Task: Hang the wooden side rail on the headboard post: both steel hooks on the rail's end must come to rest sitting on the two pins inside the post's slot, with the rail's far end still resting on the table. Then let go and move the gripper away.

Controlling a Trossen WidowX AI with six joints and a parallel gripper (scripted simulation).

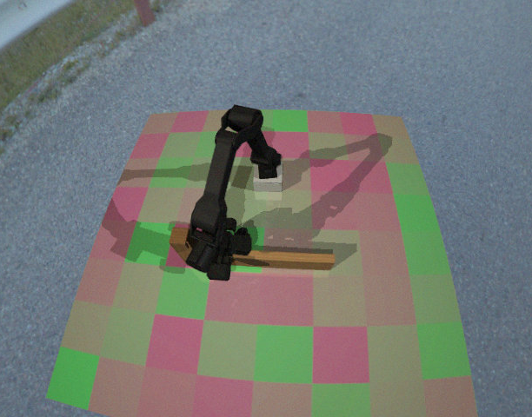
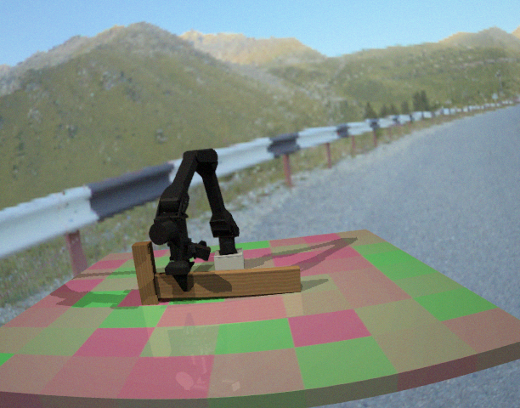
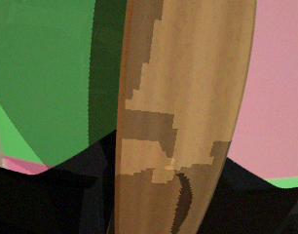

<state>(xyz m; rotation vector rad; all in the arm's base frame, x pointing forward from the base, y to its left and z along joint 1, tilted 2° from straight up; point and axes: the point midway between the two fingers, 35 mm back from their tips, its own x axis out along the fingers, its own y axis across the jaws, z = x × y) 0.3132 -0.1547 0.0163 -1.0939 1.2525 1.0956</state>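
My gripper tip is 2 cm past the headboard post, 11 cm to the left of it and 5 cm below it.
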